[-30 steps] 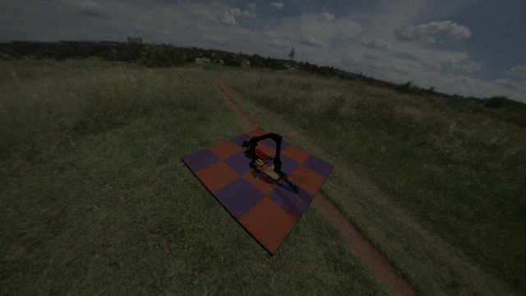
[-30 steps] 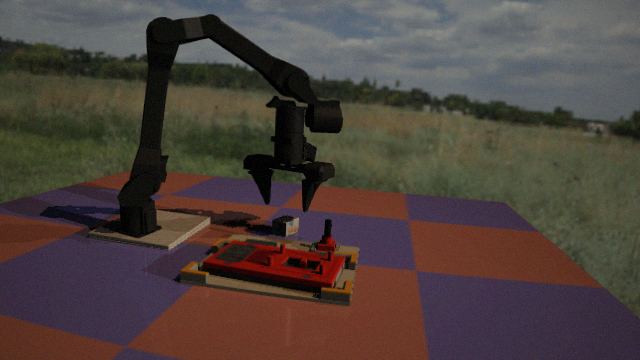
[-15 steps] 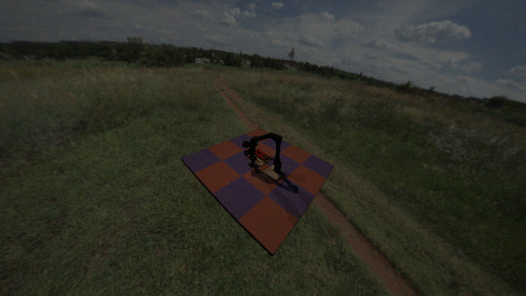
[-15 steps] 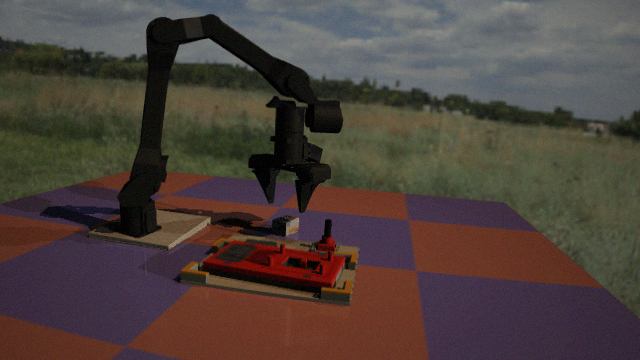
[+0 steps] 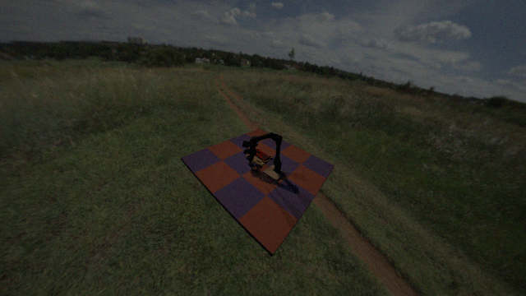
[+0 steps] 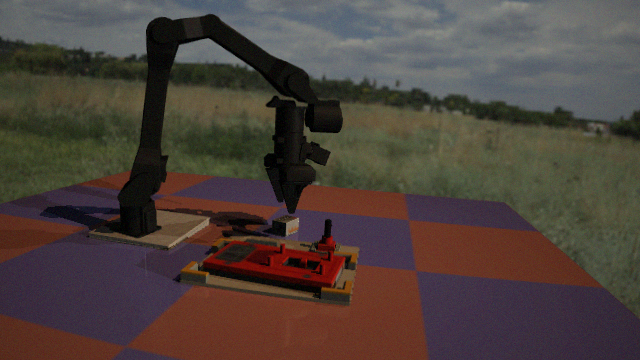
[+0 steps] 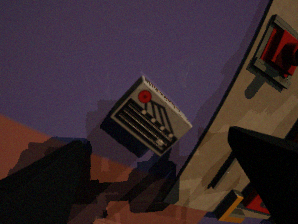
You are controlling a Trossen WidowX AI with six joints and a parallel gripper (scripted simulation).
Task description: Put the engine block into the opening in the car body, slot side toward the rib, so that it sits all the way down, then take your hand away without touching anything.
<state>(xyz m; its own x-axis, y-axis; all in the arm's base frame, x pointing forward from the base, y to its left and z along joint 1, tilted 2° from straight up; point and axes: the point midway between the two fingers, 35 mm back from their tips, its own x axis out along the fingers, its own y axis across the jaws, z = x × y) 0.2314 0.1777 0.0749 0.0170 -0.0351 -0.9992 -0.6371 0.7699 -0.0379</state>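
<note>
Now: gripper tip 40 mm above the engine block. Also, from my gripper tip: black lever post: 120 mm ahead, 60 mm to the right, 20 mm below; then tan fixture plate: 80 mm ahead, 170 mm to the right, 40 mm below.
</note>
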